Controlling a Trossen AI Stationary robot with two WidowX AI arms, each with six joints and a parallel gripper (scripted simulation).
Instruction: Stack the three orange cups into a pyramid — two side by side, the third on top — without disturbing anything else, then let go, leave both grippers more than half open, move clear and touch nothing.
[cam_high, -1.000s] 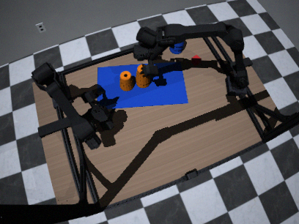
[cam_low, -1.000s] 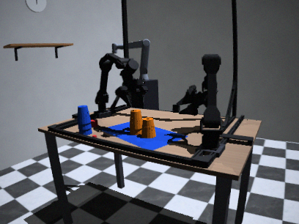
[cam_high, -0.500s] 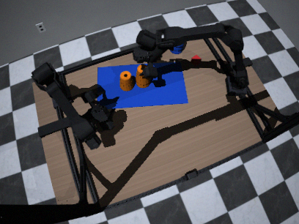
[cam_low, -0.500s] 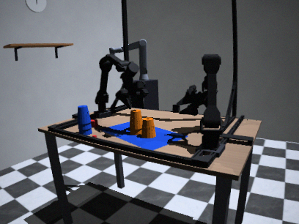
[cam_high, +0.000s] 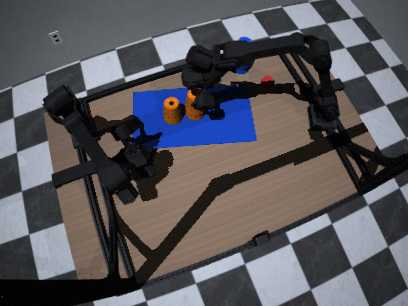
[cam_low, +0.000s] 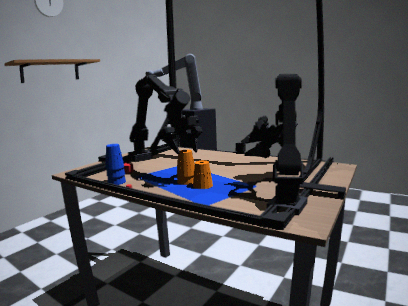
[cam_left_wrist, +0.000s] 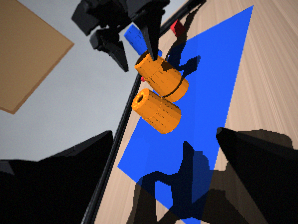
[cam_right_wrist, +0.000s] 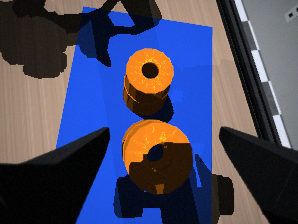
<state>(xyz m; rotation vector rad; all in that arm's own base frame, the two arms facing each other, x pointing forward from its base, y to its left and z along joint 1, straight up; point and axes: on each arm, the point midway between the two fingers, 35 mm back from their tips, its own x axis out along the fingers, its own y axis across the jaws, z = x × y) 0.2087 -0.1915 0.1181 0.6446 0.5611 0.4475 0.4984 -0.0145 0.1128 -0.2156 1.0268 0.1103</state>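
Now: the mat 150 mm below my right hand, 10 mm to the left of it and 10 mm behind it. Round my right hand: small red cube: 210 mm ahead, 140 mm below, 90 mm to the right.
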